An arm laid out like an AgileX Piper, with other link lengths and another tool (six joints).
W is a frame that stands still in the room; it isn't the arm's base.
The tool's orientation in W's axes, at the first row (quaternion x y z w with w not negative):
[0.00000, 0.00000, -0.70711, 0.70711]
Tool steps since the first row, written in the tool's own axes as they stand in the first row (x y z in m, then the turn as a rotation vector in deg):
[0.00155, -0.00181, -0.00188, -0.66, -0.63, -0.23]
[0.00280, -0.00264, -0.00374, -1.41, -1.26, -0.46]
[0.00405, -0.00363, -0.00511, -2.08, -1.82, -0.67]
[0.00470, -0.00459, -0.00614, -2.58, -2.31, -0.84]
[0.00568, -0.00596, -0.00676, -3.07, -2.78, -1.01]
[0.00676, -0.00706, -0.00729, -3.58, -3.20, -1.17]
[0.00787, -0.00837, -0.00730, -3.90, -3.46, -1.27]
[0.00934, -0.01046, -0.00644, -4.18, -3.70, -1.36]
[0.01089, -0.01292, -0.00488, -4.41, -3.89, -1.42]
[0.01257, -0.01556, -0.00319, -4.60, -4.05, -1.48]
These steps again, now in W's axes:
[-0.00181, -0.00155, -0.00188, -0.63, 0.66, -0.23]
[-0.00264, -0.00280, -0.00374, -1.26, 1.41, -0.46]
[-0.00363, -0.00405, -0.00511, -1.82, 2.08, -0.67]
[-0.00459, -0.00470, -0.00614, -2.31, 2.58, -0.84]
[-0.00596, -0.00568, -0.00676, -2.78, 3.07, -1.01]
[-0.00706, -0.00676, -0.00729, -3.20, 3.58, -1.17]
[-0.00837, -0.00787, -0.00730, -3.46, 3.90, -1.27]
[-0.01046, -0.00934, -0.00644, -3.70, 4.18, -1.36]
[-0.01292, -0.01089, -0.00488, -3.89, 4.41, -1.42]
[-0.01556, -0.01257, -0.00319, -4.05, 4.60, -1.48]

